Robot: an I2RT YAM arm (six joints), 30 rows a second.
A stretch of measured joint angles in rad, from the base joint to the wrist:
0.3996, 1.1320, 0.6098, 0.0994, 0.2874, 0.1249
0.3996, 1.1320, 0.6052, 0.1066, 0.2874, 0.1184
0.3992, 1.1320, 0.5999, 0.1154, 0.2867, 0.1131
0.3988, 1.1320, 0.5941, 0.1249, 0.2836, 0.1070
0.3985, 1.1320, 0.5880, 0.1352, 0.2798, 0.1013
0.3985, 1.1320, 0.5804, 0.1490, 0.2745, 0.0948
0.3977, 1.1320, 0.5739, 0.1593, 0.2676, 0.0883
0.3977, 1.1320, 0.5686, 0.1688, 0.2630, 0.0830
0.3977, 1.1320, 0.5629, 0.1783, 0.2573, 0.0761
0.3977, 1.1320, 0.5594, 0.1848, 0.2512, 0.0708
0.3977, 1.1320, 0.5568, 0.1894, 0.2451, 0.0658
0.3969, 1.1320, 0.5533, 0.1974, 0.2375, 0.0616
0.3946, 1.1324, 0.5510, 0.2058, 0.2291, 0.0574
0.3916, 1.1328, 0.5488, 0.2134, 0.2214, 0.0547
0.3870, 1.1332, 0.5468, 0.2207, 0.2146, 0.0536
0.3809, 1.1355, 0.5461, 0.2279, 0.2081, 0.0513
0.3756, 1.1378, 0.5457, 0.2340, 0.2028, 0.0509
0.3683, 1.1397, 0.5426, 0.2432, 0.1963, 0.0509
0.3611, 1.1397, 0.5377, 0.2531, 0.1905, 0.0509
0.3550, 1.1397, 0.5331, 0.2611, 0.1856, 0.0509
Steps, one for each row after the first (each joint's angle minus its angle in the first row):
0.0000, 0.0000, -0.0046, 0.0072, 0.0000, -0.0065
-0.0004, 0.0000, -0.0099, 0.0160, -0.0007, -0.0118
-0.0008, 0.0000, -0.0157, 0.0255, -0.0038, -0.0179
-0.0011, 0.0000, -0.0218, 0.0358, -0.0076, -0.0236
-0.0011, 0.0000, -0.0294, 0.0496, -0.0129, -0.0301
-0.0019, 0.0000, -0.0359, 0.0599, -0.0198, -0.0366
-0.0019, 0.0000, -0.0412, 0.0694, -0.0244, -0.0419
-0.0019, 0.0000, -0.0469, 0.0789, -0.0301, -0.0488
-0.0019, 0.0000, -0.0504, 0.0854, -0.0362, -0.0541
-0.0019, 0.0000, -0.0530, 0.0900, -0.0423, -0.0591
-0.0027, 0.0000, -0.0565, 0.0980, -0.0499, -0.0633
-0.0050, 0.0004, -0.0588, 0.1064, -0.0583, -0.0675
-0.0080, 0.0008, -0.0610, 0.1140, -0.0660, -0.0702
-0.0126, 0.0012, -0.0630, 0.1213, -0.0728, -0.0713
-0.0187, 0.0035, -0.0637, 0.1285, -0.0793, -0.0736
-0.0240, 0.0058, -0.0641, 0.1346, -0.0846, -0.0740
-0.0313, 0.0077, -0.0672, 0.1438, -0.0911, -0.0740
-0.0385, 0.0077, -0.0721, 0.1537, -0.0969, -0.0740
-0.0446, 0.0077, -0.0767, 0.1617, -0.1018, -0.0740

